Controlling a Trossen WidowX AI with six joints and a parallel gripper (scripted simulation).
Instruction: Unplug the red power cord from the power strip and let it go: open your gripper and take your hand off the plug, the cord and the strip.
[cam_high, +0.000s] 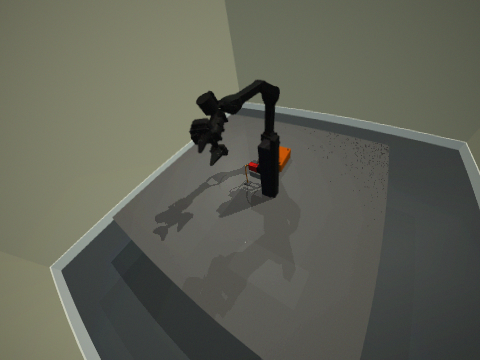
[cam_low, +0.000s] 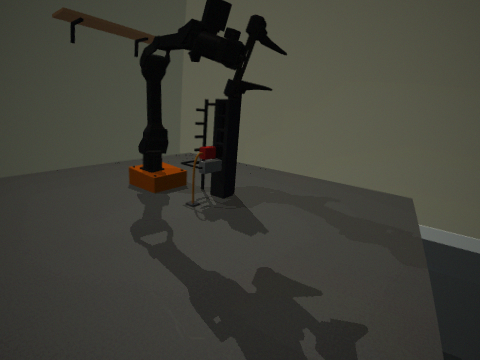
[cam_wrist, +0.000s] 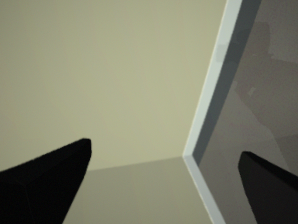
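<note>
The red plug is 220 mm behind my gripper tip, 70 mm to the left of it and 210 mm below it. The rest, counted from my gripper tip: grey anchor: 230 mm behind, 370 mm below.
</note>
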